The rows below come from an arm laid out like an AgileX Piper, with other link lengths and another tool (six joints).
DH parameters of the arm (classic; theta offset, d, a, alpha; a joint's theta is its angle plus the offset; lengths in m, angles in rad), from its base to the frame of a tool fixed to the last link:
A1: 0 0.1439 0 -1.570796
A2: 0.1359 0 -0.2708 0
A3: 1.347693 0 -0.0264 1.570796
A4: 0 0.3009 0 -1.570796
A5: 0 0 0 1.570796
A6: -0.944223 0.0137 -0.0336 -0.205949
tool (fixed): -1.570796 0.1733 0 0
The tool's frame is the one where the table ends.
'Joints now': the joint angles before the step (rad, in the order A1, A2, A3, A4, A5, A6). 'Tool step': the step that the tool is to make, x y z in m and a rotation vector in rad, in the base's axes. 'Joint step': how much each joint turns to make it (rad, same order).
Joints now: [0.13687 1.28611 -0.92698 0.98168 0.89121 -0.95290]
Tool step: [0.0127 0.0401 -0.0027 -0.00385 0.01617 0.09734]
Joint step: [0.11412 0.13942 -0.12382 -0.00412 -0.01298 0.01282]
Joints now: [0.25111 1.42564 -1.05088 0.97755 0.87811 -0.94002]
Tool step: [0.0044 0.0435 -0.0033 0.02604 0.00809 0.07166]
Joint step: [0.10805 0.10916 -0.08844 0.03929 -0.03379 -0.00390]
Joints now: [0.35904 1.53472 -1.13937 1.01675 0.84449 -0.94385]
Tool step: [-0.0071 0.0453 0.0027 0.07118 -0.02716 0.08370]
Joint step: [0.10254 0.07953 -0.05816 0.11780 -0.03619 -0.08879]
